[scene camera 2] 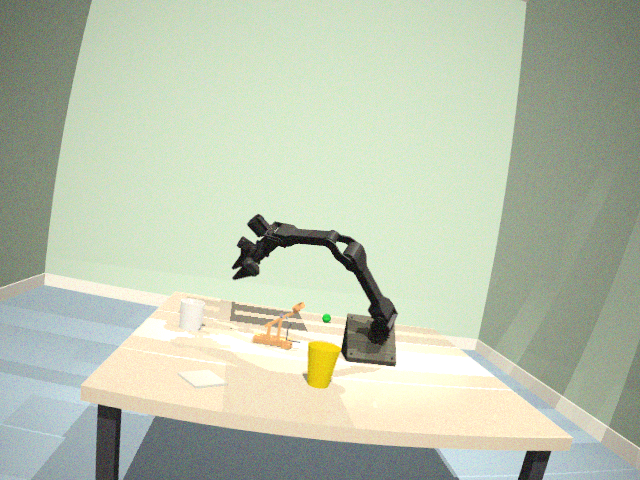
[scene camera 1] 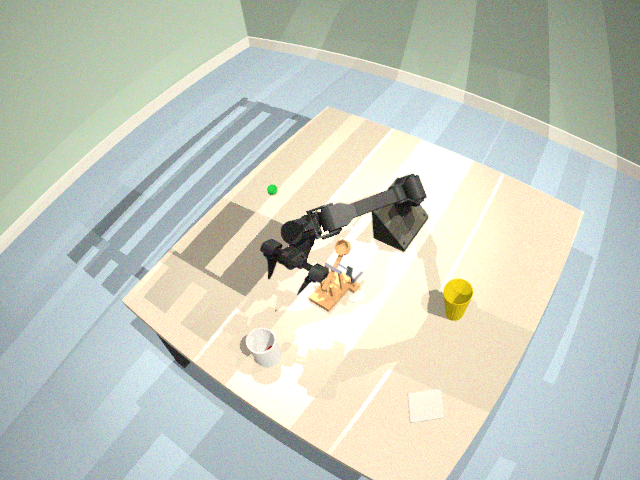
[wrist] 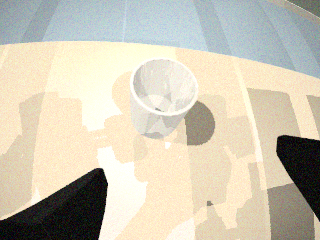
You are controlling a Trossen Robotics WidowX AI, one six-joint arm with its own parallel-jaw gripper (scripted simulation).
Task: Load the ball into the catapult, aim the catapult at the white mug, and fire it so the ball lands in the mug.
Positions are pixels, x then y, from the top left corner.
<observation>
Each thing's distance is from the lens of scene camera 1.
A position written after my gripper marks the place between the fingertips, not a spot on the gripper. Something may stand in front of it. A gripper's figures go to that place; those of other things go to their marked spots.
my gripper (scene camera 1: pixel 283 286): 1.48 m
white mug (scene camera 1: pixel 258 340): 1.61 m
wooden catapult (scene camera 1: pixel 327 295): 1.69 m
</observation>
